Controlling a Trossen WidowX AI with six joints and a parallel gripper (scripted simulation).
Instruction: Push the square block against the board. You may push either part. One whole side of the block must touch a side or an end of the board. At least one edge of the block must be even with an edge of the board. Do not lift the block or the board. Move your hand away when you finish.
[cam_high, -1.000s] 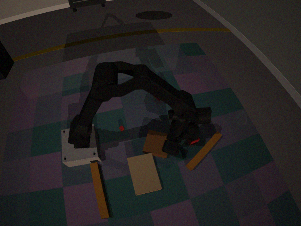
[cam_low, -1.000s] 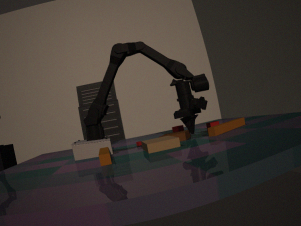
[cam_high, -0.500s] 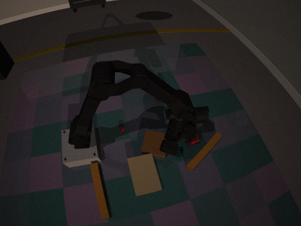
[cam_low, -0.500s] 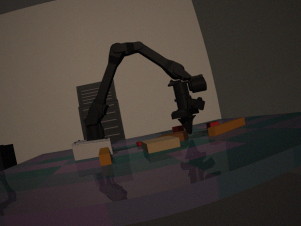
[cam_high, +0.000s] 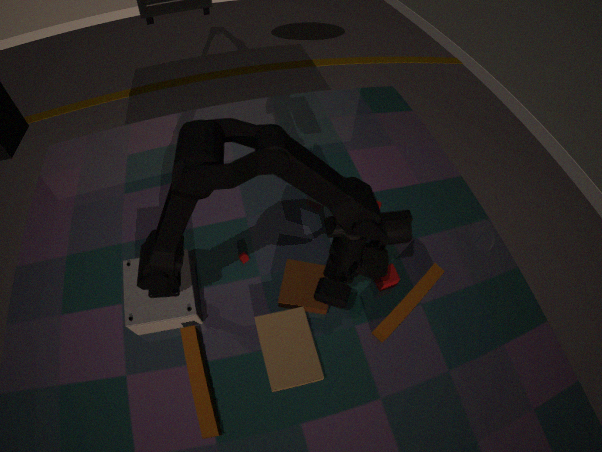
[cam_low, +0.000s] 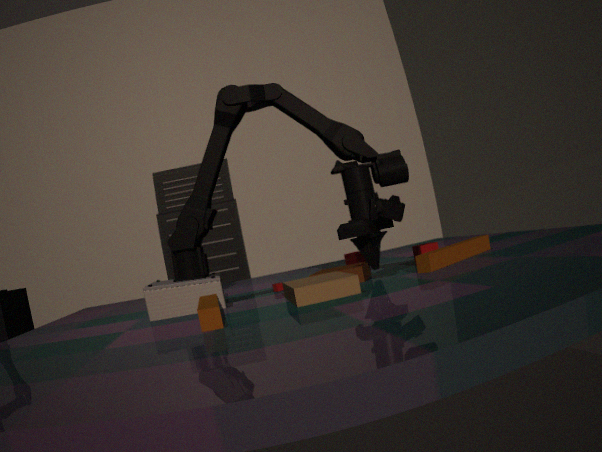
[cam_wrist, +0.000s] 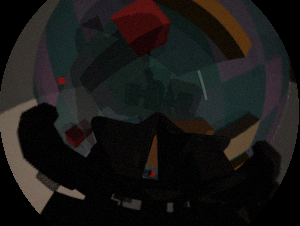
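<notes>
Right now the brown square block is 70 mm behind my gripper tip and 10 mm to the right of it. From my gripper tip the other things lie so: tan board: 130 mm behind, 140 mm to the right.
</notes>
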